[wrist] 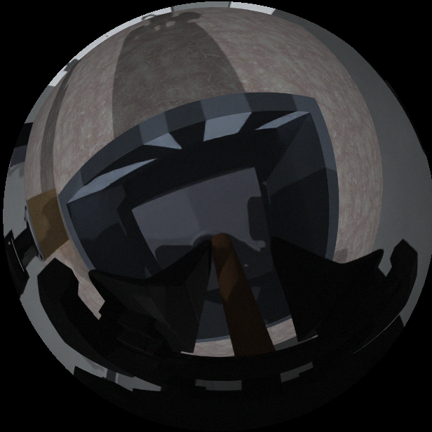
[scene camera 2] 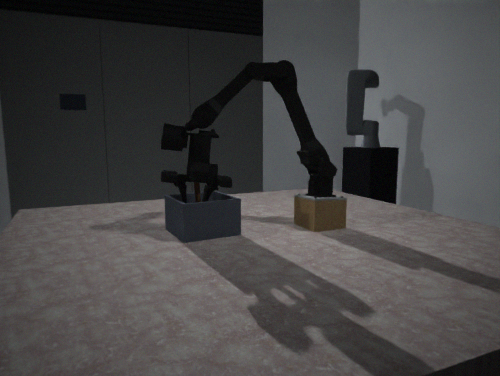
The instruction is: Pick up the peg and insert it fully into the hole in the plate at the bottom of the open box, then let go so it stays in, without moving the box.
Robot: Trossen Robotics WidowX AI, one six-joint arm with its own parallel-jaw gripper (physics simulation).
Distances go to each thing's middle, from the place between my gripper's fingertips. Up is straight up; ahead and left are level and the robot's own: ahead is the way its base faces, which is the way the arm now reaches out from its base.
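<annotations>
The brown peg (wrist: 247,331) is 40 mm above my hand and 10 mm behind it. Then there's a grey plate (wrist: 174,222), and that one's 30 mm below my hand and 20 mm behind it, while the blue-grey box (scene camera 2: 220,216) is 10 mm below my hand and 20 mm behind it.
</annotations>
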